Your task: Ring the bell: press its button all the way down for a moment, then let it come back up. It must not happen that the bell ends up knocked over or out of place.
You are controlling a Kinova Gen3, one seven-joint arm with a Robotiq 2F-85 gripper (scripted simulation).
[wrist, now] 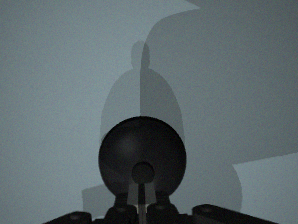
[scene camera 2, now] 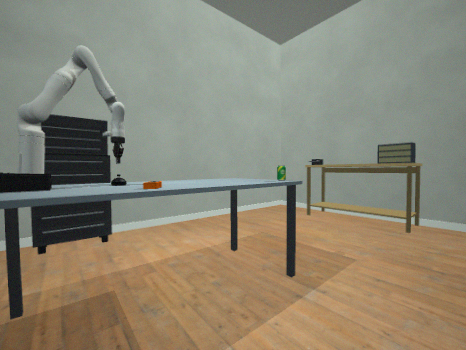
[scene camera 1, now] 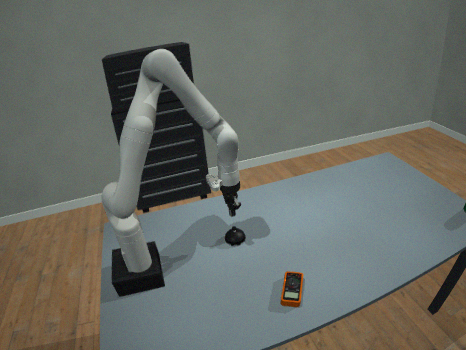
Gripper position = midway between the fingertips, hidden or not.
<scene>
In view: the gripper (wrist: 142,200) and a bell (wrist: 142,138).
</scene>
